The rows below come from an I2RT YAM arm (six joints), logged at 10 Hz.
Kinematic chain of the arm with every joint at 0, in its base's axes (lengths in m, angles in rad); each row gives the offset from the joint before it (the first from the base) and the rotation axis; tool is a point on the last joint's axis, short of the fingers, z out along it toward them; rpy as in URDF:
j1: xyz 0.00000 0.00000 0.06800 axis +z
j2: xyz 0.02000 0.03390 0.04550 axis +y
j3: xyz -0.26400 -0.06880 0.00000 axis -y
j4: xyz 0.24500 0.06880 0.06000 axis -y
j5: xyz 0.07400 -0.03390 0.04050 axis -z
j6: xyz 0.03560 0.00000 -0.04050 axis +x
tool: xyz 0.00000 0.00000 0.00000 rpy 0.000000 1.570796 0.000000
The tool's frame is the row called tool.
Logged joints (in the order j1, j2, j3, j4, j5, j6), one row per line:
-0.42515 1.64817 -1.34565 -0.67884 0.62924 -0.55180
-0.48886 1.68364 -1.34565 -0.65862 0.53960 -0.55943
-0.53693 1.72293 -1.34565 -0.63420 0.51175 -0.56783
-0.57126 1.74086 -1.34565 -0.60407 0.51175 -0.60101
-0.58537 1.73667 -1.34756 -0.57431 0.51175 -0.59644
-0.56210 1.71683 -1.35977 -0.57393 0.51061 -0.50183
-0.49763 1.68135 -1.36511 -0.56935 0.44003 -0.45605
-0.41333 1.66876 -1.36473 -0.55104 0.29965 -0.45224
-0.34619 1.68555 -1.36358 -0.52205 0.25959 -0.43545
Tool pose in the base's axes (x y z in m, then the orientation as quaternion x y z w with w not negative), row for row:
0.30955 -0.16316 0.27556 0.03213 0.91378 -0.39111 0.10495
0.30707 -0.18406 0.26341 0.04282 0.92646 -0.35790 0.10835
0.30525 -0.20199 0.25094 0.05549 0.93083 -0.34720 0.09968
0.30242 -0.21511 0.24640 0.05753 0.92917 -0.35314 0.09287
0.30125 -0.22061 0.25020 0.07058 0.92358 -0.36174 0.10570
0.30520 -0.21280 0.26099 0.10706 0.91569 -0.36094 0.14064
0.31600 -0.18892 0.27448 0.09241 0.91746 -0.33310 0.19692
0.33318 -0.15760 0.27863 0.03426 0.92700 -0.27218 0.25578
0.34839 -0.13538 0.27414 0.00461 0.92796 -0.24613 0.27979
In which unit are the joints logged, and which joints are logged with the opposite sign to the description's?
The joints are logged in radians. Opposite sign: j3.
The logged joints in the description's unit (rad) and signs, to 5 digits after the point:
-0.42515 1.64817 1.34565 -0.67884 0.62924 -0.55180
-0.48886 1.68364 1.34565 -0.65862 0.53960 -0.55943
-0.53693 1.72293 1.34565 -0.63420 0.51175 -0.56783
-0.57126 1.74086 1.34565 -0.60407 0.51175 -0.60101
-0.58537 1.73667 1.34756 -0.57431 0.51175 -0.59644
-0.56210 1.71683 1.35977 -0.57393 0.51061 -0.50183
-0.49763 1.68135 1.36511 -0.56935 0.44003 -0.45605
-0.41333 1.66876 1.36473 -0.55104 0.29965 -0.45224
-0.34619 1.68555 1.36358 -0.52205 0.25959 -0.43545

